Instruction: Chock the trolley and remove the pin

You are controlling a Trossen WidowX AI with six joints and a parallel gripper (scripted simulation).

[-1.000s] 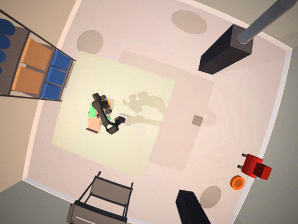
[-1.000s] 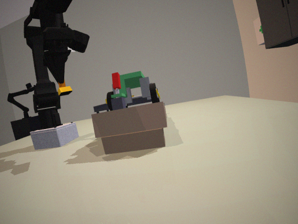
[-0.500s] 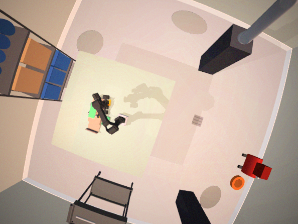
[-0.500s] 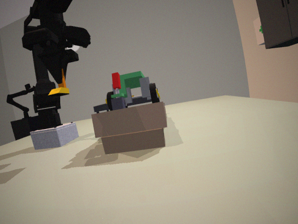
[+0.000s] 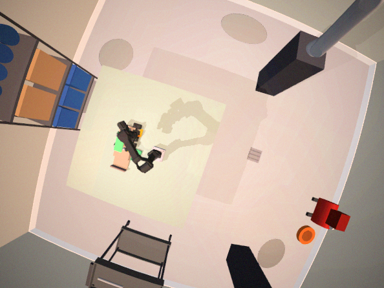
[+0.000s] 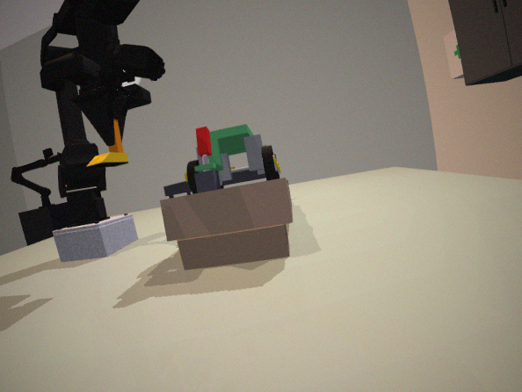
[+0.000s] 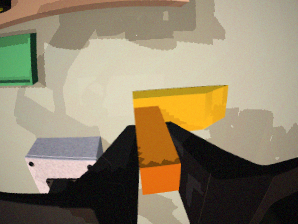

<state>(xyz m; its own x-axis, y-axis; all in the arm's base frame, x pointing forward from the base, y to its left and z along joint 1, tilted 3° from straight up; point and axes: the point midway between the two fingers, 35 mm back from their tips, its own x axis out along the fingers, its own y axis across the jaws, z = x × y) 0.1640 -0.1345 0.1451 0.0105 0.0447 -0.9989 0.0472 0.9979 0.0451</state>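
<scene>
Right now the red-headed stop pin is 130 mm ahead of my gripper tip, 20 mm to the right of it and 40 mm below it. Round my gripper tip: trolley (160 mm ahead, 90 mm to the left, 60 mm below); then tan ramp (160 mm ahead, 90 mm to the left, 130 mm below); then yellow chock (20 mm to the right, 10 mm below).
</scene>
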